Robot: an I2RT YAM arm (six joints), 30 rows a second.
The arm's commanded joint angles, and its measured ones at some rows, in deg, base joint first. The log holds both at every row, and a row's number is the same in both.
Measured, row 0:
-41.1, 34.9, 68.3, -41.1, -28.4, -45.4
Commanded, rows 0 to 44:
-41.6, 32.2, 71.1, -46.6, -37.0, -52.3
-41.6, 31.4, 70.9, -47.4, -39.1, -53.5
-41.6, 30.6, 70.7, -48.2, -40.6, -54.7
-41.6, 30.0, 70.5, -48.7, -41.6, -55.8
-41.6, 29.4, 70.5, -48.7, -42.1, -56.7
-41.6, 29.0, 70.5, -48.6, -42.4, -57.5
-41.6, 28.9, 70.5, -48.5, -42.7, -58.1
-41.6, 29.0, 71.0, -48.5, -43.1, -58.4
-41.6, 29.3, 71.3, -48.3, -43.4, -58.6
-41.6, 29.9, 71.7, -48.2, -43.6, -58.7
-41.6, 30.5, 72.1, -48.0, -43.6, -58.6
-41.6, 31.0, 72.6, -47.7, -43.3, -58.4
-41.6, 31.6, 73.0, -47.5, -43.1, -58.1
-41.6, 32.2, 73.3, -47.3, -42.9, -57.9
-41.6, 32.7, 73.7, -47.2, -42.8, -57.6
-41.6, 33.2, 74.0, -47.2, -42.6, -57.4
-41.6, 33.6, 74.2, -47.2, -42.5, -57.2
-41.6, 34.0, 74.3, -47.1, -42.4, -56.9
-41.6, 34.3, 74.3, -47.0, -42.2, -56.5
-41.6, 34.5, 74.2, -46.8, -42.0, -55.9
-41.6, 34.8, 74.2, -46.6, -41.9, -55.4
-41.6, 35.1, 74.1, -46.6, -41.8, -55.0
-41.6, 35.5, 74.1, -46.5, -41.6, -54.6
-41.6, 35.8, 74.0, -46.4, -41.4, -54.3
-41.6, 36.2, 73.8, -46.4, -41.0, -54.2
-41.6, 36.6, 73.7, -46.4, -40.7, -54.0
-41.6, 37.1, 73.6, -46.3, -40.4, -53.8
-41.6, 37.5, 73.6, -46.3, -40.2, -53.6
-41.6, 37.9, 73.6, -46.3, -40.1, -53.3
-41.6, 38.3, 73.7, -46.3, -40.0, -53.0
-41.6, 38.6, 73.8, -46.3, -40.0, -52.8
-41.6, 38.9, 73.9, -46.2, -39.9, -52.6
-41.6, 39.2, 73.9, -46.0, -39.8, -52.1
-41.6, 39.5, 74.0, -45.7, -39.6, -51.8
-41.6, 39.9, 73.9, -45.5, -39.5, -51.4
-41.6, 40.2, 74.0, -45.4, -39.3, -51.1
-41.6, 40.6, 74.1, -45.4, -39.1, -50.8
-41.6, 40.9, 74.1, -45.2, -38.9, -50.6
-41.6, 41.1, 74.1, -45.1, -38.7, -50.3
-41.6, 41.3, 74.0, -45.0, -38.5, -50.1
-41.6, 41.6, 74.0, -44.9, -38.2, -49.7
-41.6, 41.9, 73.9, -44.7, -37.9, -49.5
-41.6, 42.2, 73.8, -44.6, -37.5, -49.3
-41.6, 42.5, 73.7, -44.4, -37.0, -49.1
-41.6, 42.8, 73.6, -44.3, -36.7, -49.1
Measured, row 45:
-41.1, 41.7, 73.0, -46.5, -37.6, -50.6
